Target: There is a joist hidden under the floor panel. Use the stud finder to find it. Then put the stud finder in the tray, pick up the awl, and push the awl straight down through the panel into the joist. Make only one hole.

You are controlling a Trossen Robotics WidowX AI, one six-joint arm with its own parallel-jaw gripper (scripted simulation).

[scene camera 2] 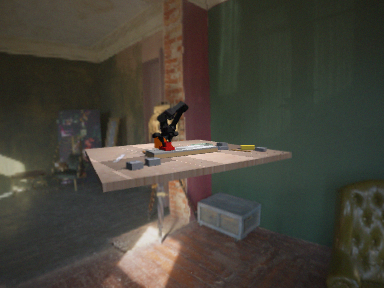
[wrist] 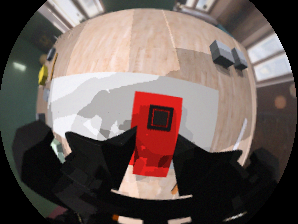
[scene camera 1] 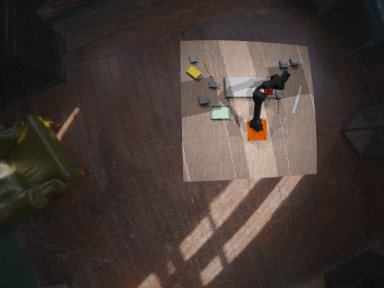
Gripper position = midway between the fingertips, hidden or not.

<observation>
I see my gripper (wrist: pixel 154 130) and a red stud finder (wrist: pixel 155 144).
</observation>
